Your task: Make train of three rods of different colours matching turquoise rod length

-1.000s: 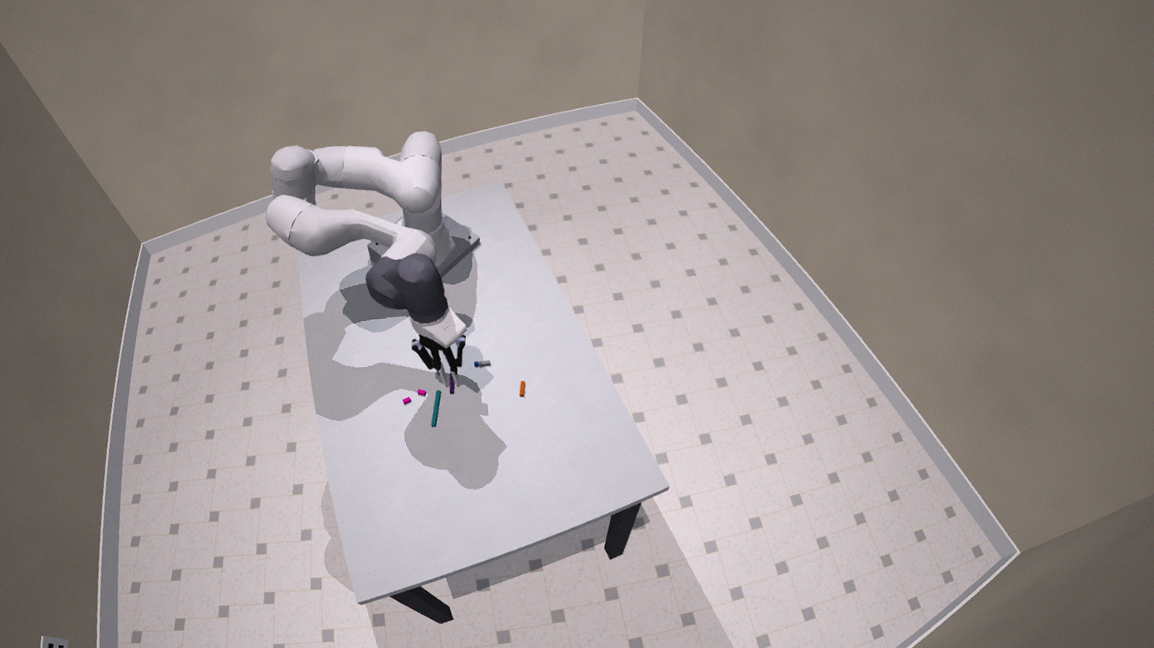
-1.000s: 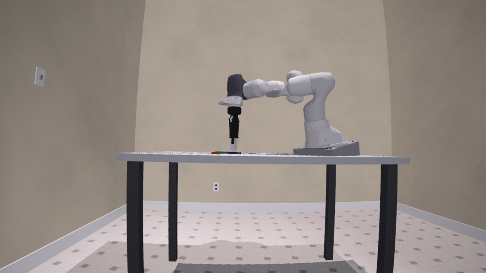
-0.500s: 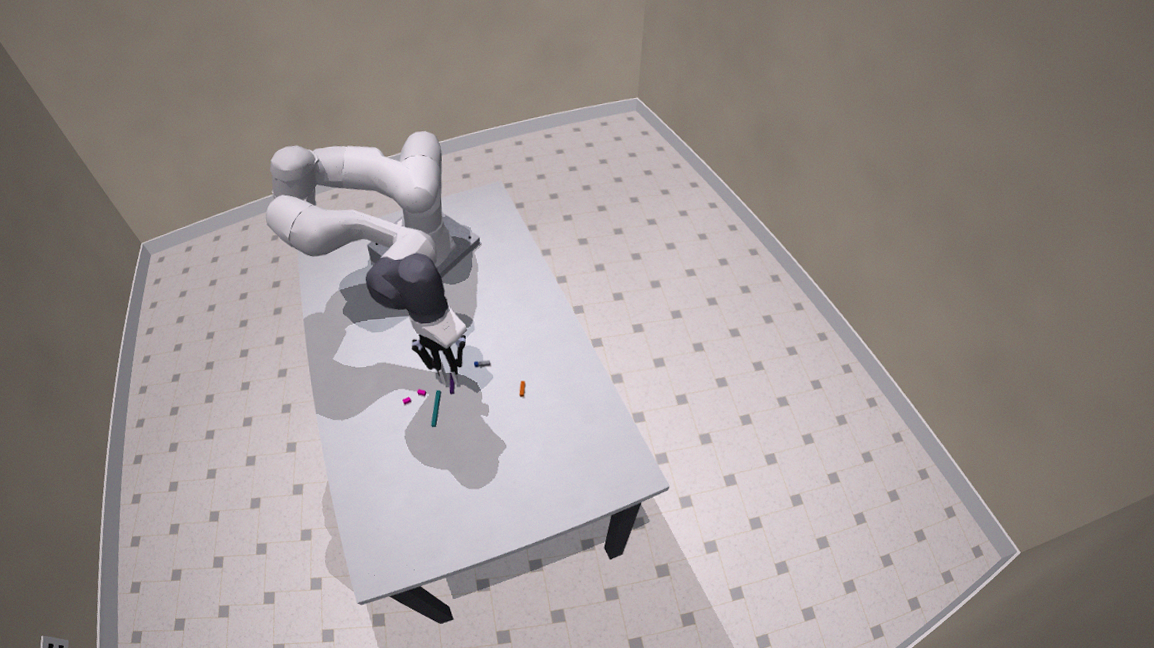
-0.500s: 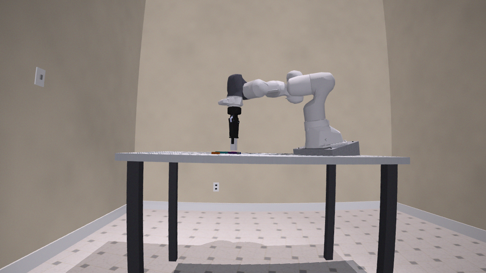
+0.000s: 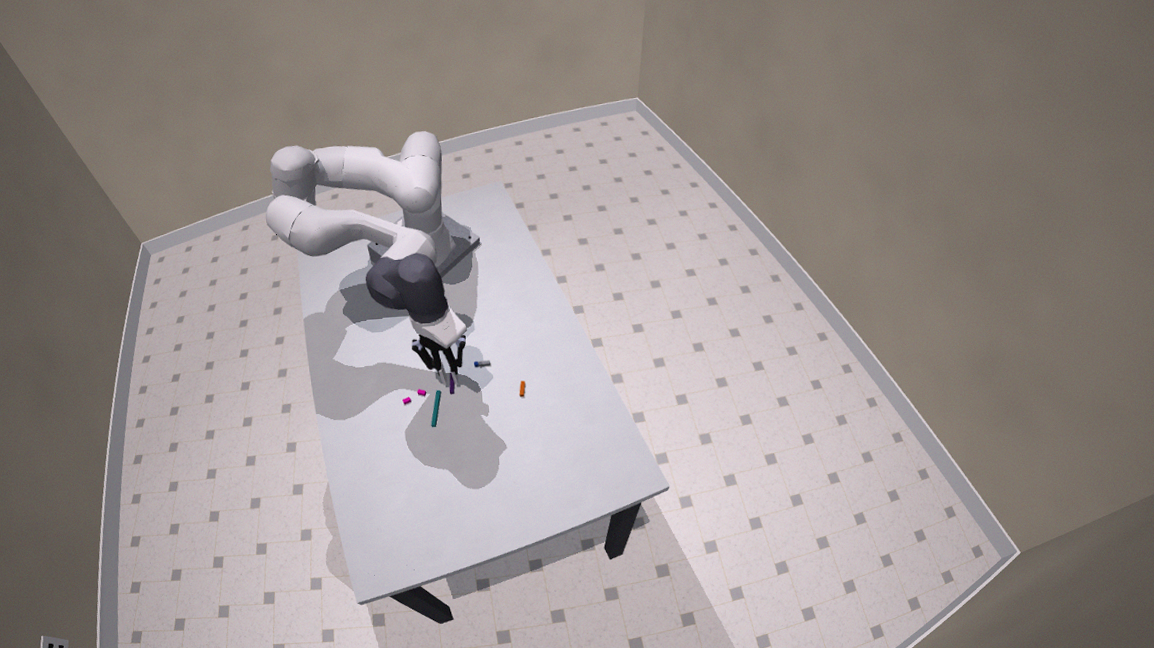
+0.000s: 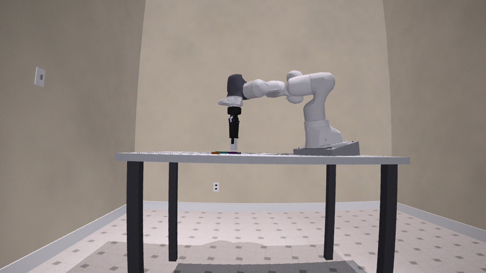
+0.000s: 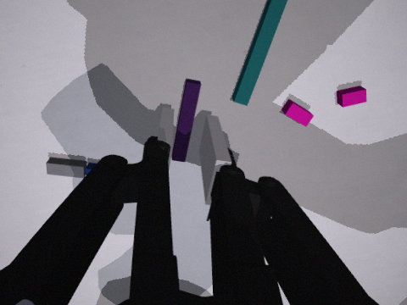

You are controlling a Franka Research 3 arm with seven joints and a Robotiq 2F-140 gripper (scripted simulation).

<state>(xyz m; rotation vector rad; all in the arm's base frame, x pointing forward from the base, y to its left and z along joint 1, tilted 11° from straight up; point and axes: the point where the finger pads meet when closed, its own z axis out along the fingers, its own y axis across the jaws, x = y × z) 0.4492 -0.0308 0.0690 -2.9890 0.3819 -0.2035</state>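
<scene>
Right now the purple rod is 50 mm below my hand. Round my hand: turquoise rod 60 mm ahead, 60 mm to the right, 50 mm below; grey rod 30 mm behind, 100 mm to the left, 50 mm below; blue rod 30 mm behind, 80 mm to the left, 50 mm below.
</scene>
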